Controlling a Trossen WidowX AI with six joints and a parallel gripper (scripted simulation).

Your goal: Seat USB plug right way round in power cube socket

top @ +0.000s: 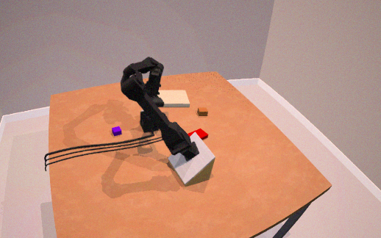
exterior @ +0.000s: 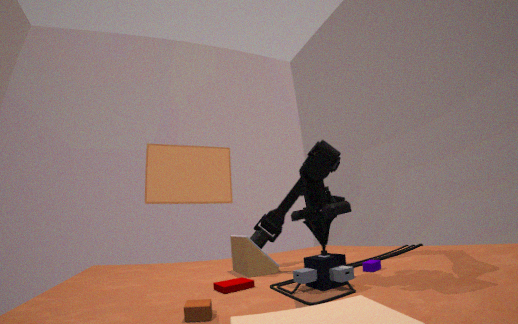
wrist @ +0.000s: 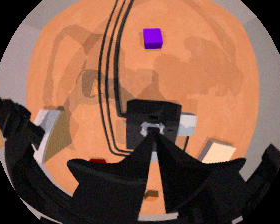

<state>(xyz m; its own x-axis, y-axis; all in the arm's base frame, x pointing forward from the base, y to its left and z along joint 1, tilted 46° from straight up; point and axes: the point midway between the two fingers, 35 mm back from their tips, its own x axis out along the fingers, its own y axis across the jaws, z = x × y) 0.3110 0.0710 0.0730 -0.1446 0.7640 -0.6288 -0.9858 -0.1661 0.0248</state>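
Right now my gripper tip is 20 mm above the USB plug. Round my gripper tip: USB socket 30 mm below; red block 220 mm to the right, 120 mm behind, 90 mm below; purple cube 170 mm to the left, 90 mm below, 20 mm behind.
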